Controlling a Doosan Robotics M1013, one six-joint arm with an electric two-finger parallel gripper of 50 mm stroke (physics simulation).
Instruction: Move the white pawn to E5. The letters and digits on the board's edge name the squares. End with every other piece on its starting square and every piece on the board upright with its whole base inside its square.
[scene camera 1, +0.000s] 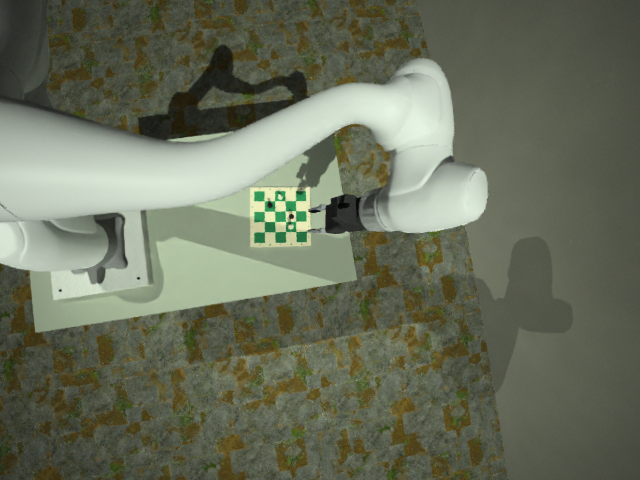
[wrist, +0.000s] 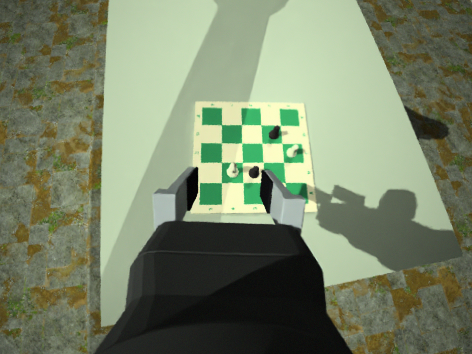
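Pixels of known places: gripper, fingertip midpoint: (scene camera 1: 311, 221) (wrist: 229, 181); arm's base at its link origin: (scene camera 1: 99, 245).
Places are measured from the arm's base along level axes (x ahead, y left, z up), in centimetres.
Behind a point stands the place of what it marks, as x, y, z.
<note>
The chessboard (scene camera 1: 251, 225) {51.6, 1.7, -2.3} (wrist: 310, 165) {65.7, 14.3, -2.3} lies flat. A white piece (scene camera 1: 291, 226) {66.1, -0.7, 1.4} (wrist: 232, 170) {66.3, -0.4, 0.5} stands on B4. Another white piece (scene camera 1: 280, 196) {63.3, 10.6, 0.6} (wrist: 293, 150) {63.4, 10.8, -0.1} stands on C1. They are too small to tell surely which is the pawn. Black pieces stand on B3 (scene camera 1: 291, 216) {66.5, 3.0, 0.6} (wrist: 254, 172) {66.8, 3.3, -0.1} and D2 (scene camera 1: 269, 204) {59.2, 8.0, 0.7} (wrist: 274, 132) {59.3, 8.1, -0.9}. All look upright. E5 (scene camera 1: 259, 237) {54.1, -3.0, -2.3} (wrist: 212, 116) {54.2, -3.0, -2.3} is a bare green corner square. My gripper (scene camera 1: 310, 221) {72.4, -1.8, 17.1} (wrist: 229, 181) {72.4, -1.8, 17.1} is open and empty, above the board's A side; its fingers frame the B4 and B3 pieces in the wrist view.
The board lies on a pale green table (scene camera 1: 206, 279) {33.9, -15.9, -2.9} (wrist: 150, 65) {40.3, -15.2, -2.9}. The robot's base plate (scene camera 1: 139, 248) {13.4, -2.6, 0.0} is on the table's left part in the scene view. The white arm (scene camera 1: 217, 170) {61.5, -1.7, 58.1} passes above the table behind the board. Arm shadows cross the table. Patterned floor surrounds it.
</note>
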